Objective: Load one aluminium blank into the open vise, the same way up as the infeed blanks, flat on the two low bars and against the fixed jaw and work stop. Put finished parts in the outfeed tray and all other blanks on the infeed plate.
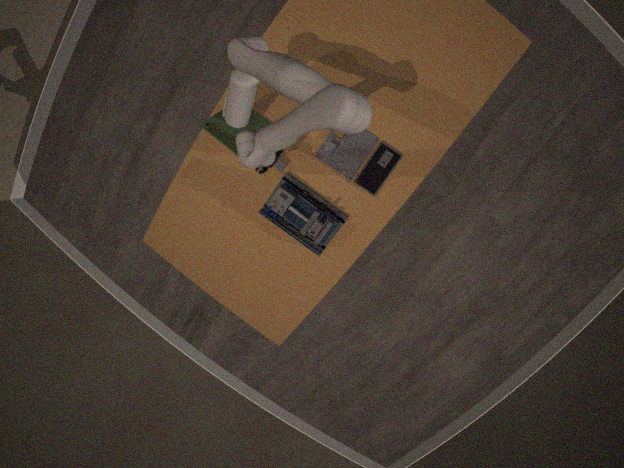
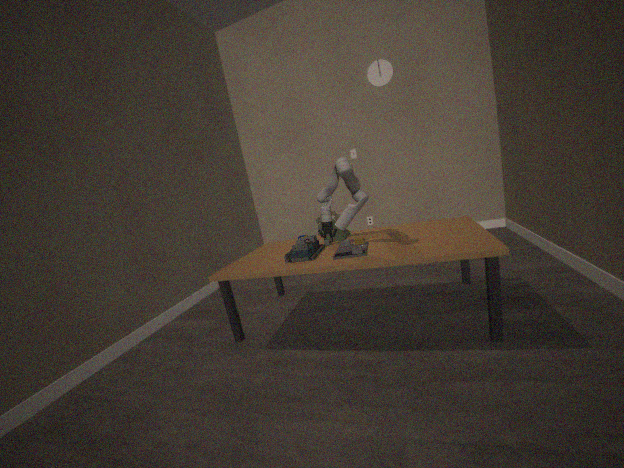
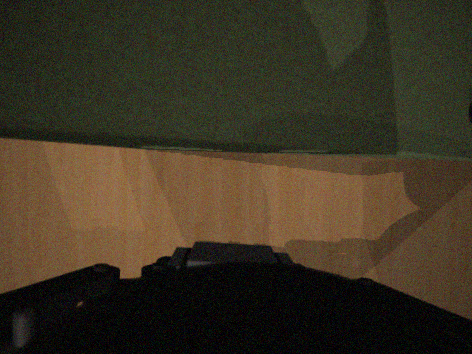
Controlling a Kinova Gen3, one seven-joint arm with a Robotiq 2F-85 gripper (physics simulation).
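Pixels of known places: gripper, fingertip midpoint: (image 2: 328, 242); arm's base, link origin: (image 1: 236, 118) (image 2: 339, 227).
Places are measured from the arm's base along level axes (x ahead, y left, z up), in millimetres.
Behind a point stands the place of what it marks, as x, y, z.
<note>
My gripper (image 1: 269, 165) @[198, -50, -67] (image 2: 327, 235) @[198, -50, -67] (image 3: 230, 271) @[198, -50, -67] is low over the table, between the green base mat (image 1: 217, 129) @[-11, -65, 65] (image 3: 217, 70) @[132, -44, 42] and the vise (image 1: 304, 214) @[421, -136, -14] (image 2: 304, 250) @[542, -105, -13]. It is shut on an aluminium blank (image 1: 281, 162) @[229, -36, -41]. The vise holds blue and grey parts; I cannot tell what lies between its jaws. The grey infeed plate (image 1: 347, 150) @[400, 151, -66] (image 2: 351, 251) @[489, 170, -67] lies to the right of the gripper, with the black outfeed tray (image 1: 379, 168) @[538, 173, -68] beside it holding a pale part (image 1: 384, 159) @[529, 209, -47].
The arm's white links (image 1: 301, 107) @[286, 142, 429] hang over the table between the base and the infeed plate. A small yellow item (image 1: 338, 135) @[342, 172, -30] sits at the infeed plate's far edge. The wooden table (image 1: 231, 260) @[286, -517, -74] (image 3: 234, 197) @[165, -49, -74] stretches to the front and left of the vise.
</note>
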